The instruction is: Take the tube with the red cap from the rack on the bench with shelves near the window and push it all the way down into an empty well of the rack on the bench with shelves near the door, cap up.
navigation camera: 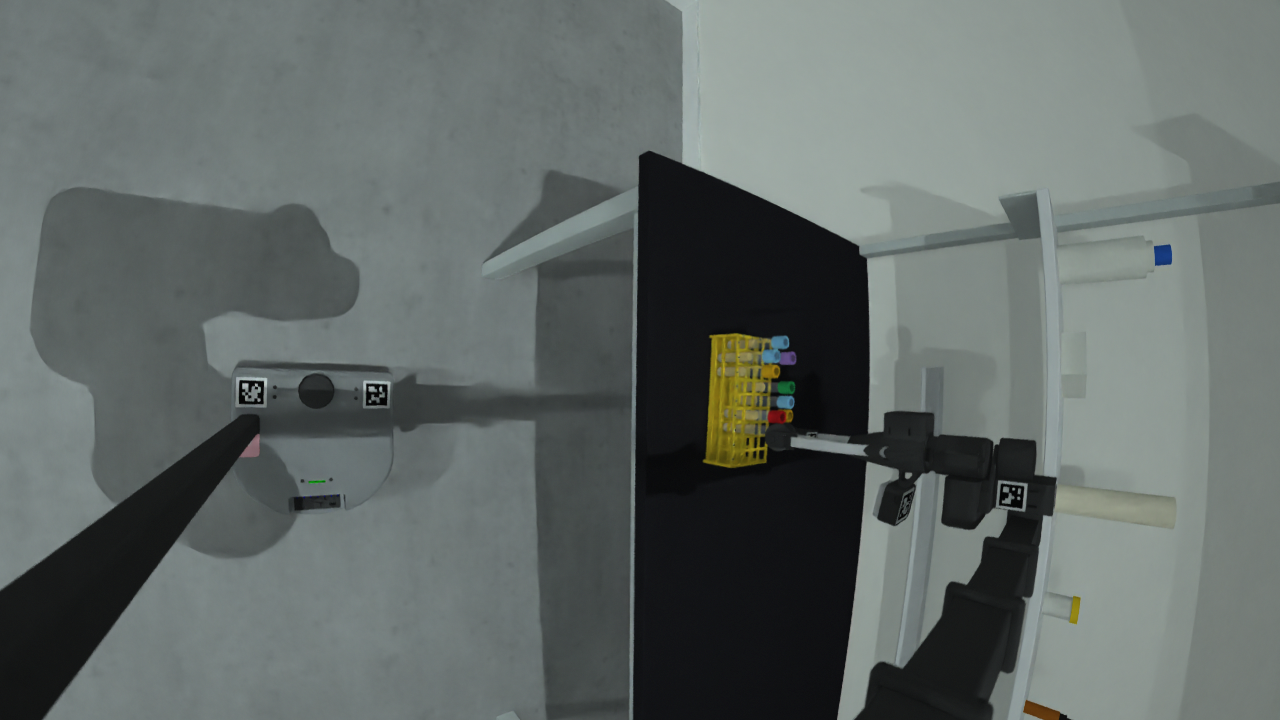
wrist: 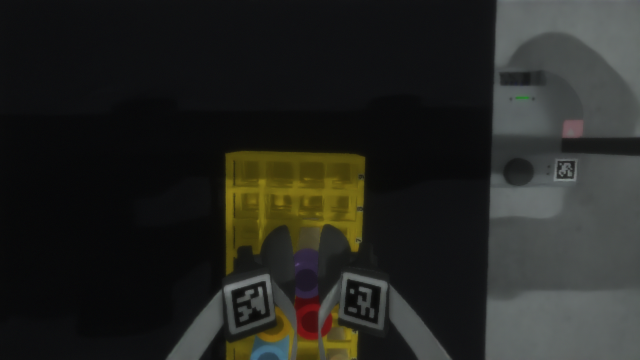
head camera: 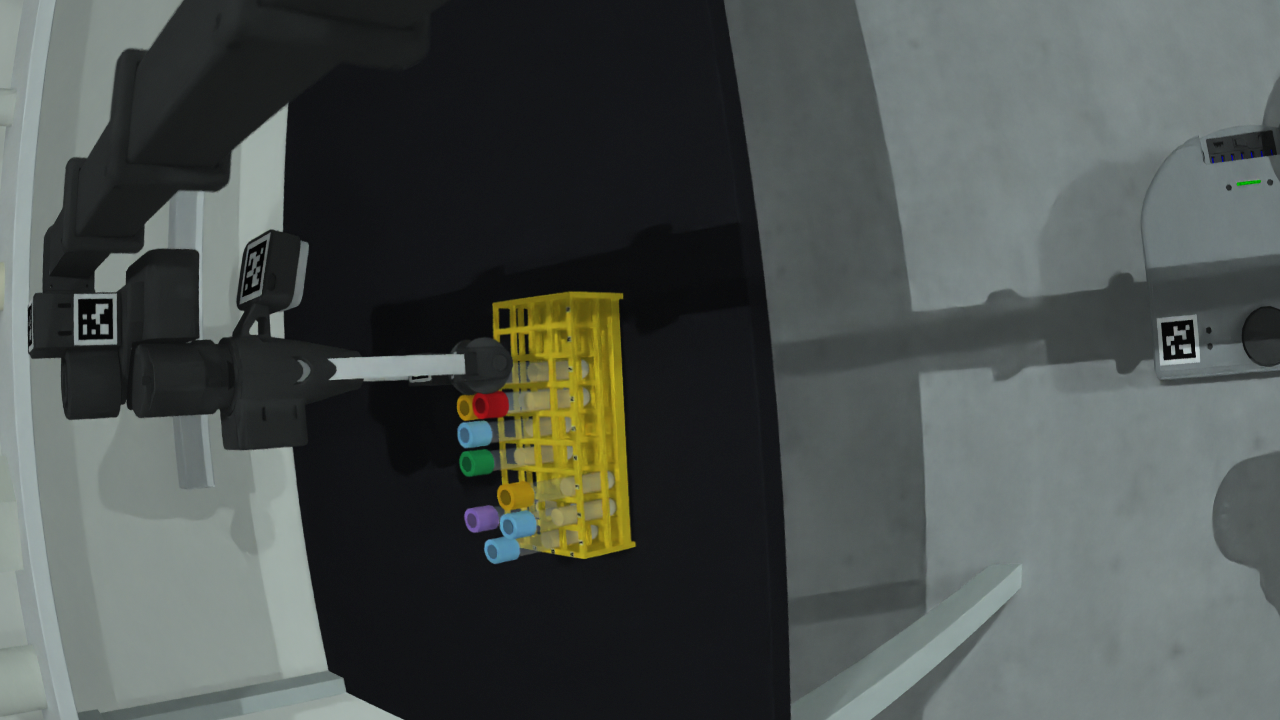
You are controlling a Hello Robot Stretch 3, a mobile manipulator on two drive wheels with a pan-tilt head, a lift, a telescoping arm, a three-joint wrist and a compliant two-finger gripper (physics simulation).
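Frame: origin at the robot's base, x left, y ahead, z down, level; millimetres.
Seen in the pictures: gripper, fingertip midpoint: point(navigation camera: 770, 435) point(head camera: 497, 365); robot's base at its link origin: point(navigation camera: 315, 389) point(head camera: 1263, 333).
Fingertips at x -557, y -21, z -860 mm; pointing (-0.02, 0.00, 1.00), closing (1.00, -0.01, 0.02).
Note:
Offsets run from my fingertips to a thing's top centre. "*": to the spot under its first point. Level surfaces: height alone.
The tube with the red cap {* dx +13, dy +28, dz -19 mm} point(head camera: 490, 404) point(navigation camera: 776, 416) point(wrist: 312, 322) stands cap up in the yellow rack {dx -9, dy +48, dz +41 mm} point(head camera: 623, 420) point(navigation camera: 713, 402) point(wrist: 229, 200), beside an orange-capped tube. My gripper point(head camera: 476, 365) point(navigation camera: 780, 437) point(wrist: 305, 252) points down over the rack. Its fingertips are shut on the purple-capped tube point(wrist: 306, 275), one on each side of its cap, right next to the red cap. The right finger covers part of the red cap in the wrist view. In the head view the fingertips hide this purple cap. A second rack does not show in these views.
The rack stands on the black bench top {dz +98 mm} point(head camera: 537, 134) point(navigation camera: 716, 582) point(wrist: 100, 50). Blue, green, orange and another purple cap {dx -21, dy +113, dz -22 mm} point(head camera: 481, 518) point(navigation camera: 787, 358) stand farther along it. Bottles, including a blue-capped one {* dx -439, dy +305, dz -437 mm} point(navigation camera: 1105, 258), stand on the shelf behind. The mobile base point(head camera: 1199, 223) point(navigation camera: 313, 438) is on the floor.

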